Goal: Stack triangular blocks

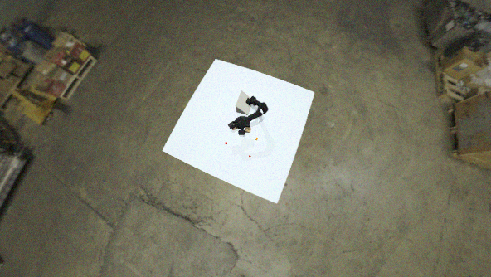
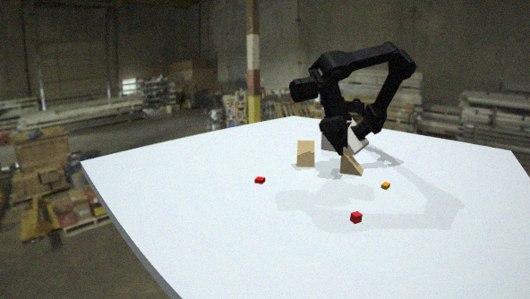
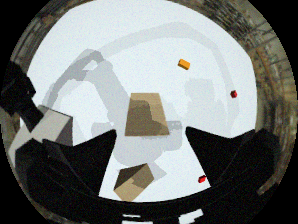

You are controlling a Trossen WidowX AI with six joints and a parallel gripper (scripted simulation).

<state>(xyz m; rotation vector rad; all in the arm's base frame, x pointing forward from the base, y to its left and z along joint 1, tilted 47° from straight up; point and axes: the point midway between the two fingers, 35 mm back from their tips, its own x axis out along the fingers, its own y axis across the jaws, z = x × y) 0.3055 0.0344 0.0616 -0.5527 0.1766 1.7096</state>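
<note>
Right now the tan triangular block is 4 cm below my gripper tip, 1 cm to the left of it and 1 cm behind it. Round my gripper tip: orange cube: 14 cm to the left, 5 cm below, 4 cm ahead.
</note>
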